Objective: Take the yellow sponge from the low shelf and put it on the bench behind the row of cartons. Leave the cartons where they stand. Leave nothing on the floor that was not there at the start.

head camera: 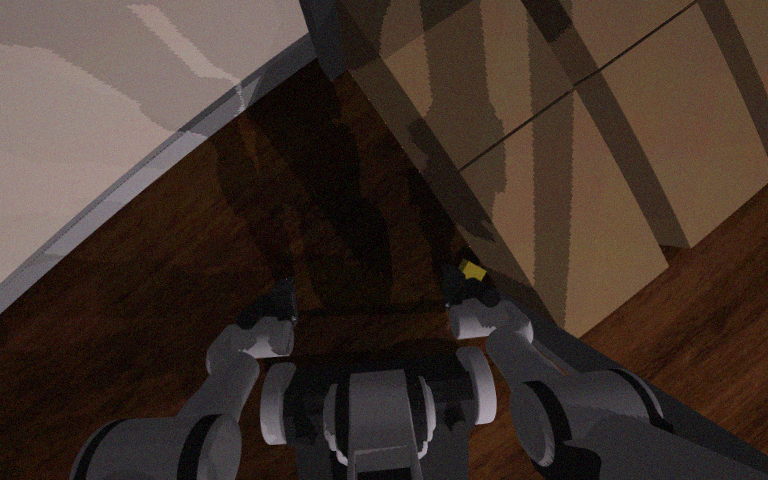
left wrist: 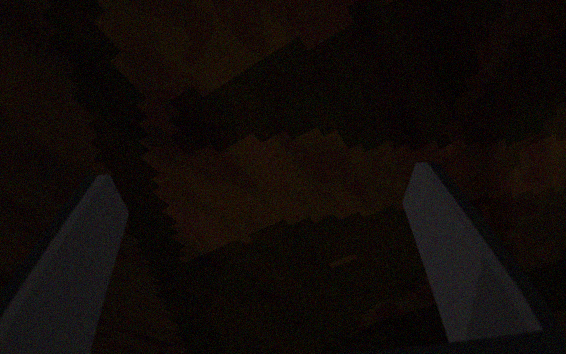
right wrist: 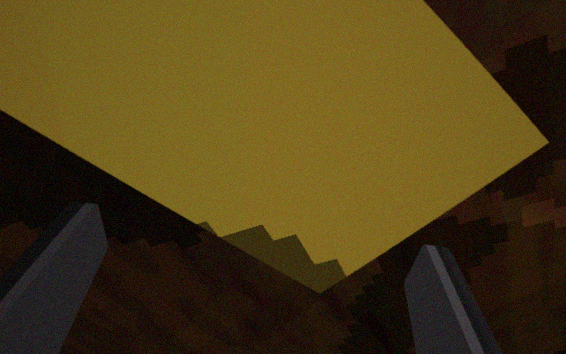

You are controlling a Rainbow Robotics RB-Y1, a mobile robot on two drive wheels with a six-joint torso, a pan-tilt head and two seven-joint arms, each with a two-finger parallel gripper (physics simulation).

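Frame: origin at the robot's base, x ahead, y left, z up, level; metres.
Seen in the pictures: left gripper, between the fingertips: [head camera: 292, 297] [left wrist: 265, 188]; right gripper, between the fingertips: [head camera: 446, 284] [right wrist: 259, 245].
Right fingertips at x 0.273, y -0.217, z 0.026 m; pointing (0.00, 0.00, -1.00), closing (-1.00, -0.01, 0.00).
Pixels of each thing's top centre, then the offset from my right fingertips to it. "spot": a spot on its surface instead. Level surfaces: height alone.
- yellow sponge, centre of its top: [right wrist: 228, 93] [head camera: 469, 281] 0.008 m ahead, 0.060 m right, 0.020 m up
- dark upright piece, a spot on its surface: [head camera: 323, 39] spot: 0.591 m ahead, 0.282 m left, 0.158 m up
- Brown wooden floor, height of its surface: 0.025 m down
The yellow sponge [head camera: 473, 270] [right wrist: 270, 115] shows beside the right gripper in the head view, close to the tan blocks' side. In the right wrist view it fills much of the upper picture, with its nearest corner reaching down between the two fingers in the picture. What it rests on is too dark to tell. My right gripper [head camera: 463, 283] [right wrist: 259, 245] is open, with nothing held between its fingers. My left gripper [head camera: 289, 283] [left wrist: 265, 188] is open and empty, over dark brown floor. Large tan blocks [head camera: 611, 237] stand at the right; I cannot tell whether they are the cartons.
A pale flat surface [head camera: 73, 141] with a grey edge lies at the upper left. A dark upright piece [head camera: 323, 39] stands at the top between it and the tan blocks. A dark grey band runs behind the right arm. Brown wooden floor [head camera: 141, 249] shows between them.
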